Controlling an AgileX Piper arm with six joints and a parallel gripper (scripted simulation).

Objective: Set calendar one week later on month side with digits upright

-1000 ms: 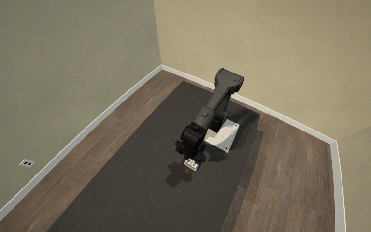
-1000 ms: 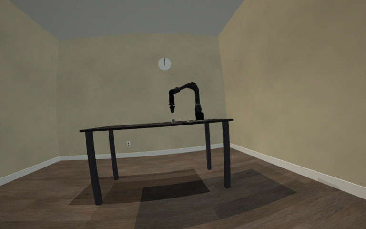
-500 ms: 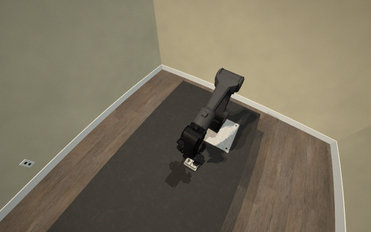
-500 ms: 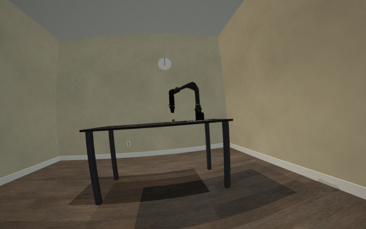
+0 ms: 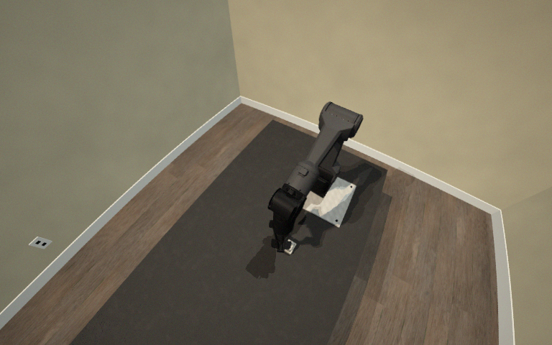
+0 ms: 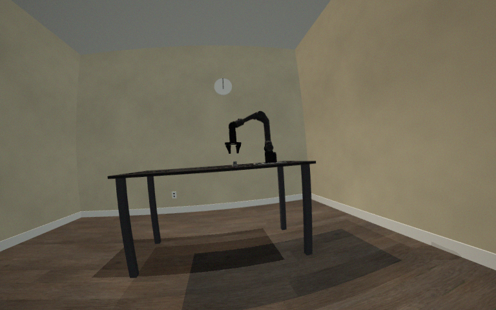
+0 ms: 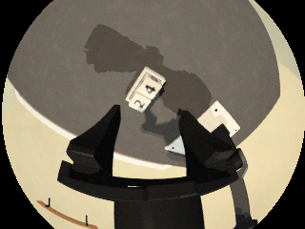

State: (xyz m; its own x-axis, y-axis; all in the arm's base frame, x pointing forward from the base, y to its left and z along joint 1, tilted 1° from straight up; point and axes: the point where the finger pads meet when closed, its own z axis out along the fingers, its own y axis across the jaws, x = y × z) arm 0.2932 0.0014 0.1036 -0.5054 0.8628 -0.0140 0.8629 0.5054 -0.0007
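The white tray is 100 mm below my hand and 20 mm to the left of it.
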